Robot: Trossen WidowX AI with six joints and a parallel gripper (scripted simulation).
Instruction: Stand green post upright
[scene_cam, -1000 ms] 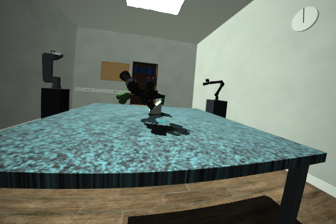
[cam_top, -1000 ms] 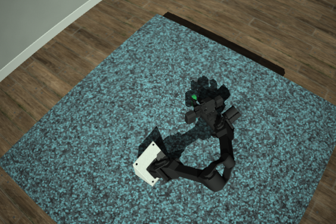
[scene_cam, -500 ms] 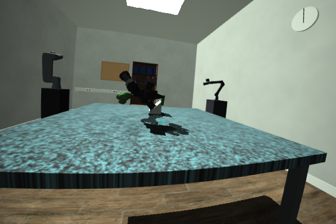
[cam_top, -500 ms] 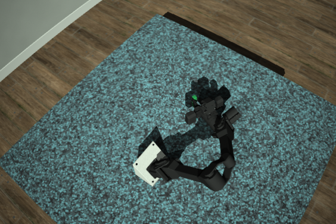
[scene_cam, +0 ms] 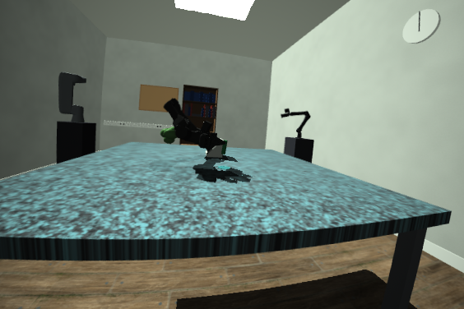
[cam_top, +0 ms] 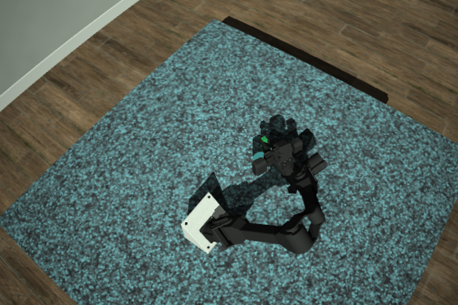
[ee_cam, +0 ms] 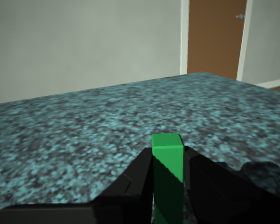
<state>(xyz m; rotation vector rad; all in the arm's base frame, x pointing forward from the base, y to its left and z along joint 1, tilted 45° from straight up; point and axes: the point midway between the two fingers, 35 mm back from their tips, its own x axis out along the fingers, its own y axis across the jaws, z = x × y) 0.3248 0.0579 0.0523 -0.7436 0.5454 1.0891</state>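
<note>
Right now the cyan circle is 1 cm ahead of my hand, 3 cm to the left of it and 12 cm below it. Round my hand: green post (1 cm ahead, 3 cm to the left, 2 cm below).
</note>
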